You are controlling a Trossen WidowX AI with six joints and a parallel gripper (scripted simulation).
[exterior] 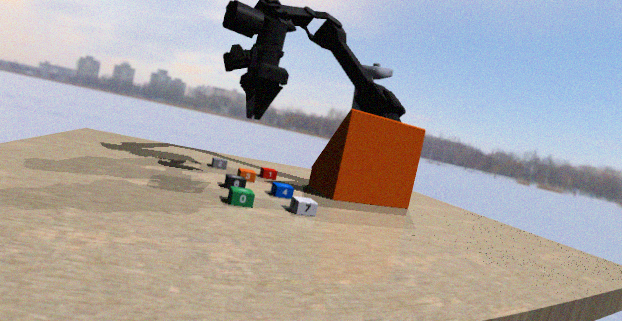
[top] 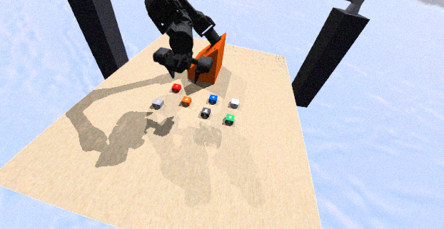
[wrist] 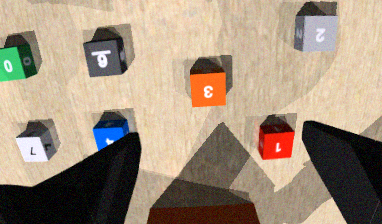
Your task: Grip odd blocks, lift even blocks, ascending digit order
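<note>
Right now my gripper tip is 5 cm short of the green block, 19 cm to the right of it and 12 cm above it. The rest, counted from my gripper tip: black block (4 cm ahead, 9 cm to the left, 12 cm below); then red block (9 cm behind, 6 cm to the right, 12 cm below); then orange block (1 cm behind, 12 cm below).
</note>
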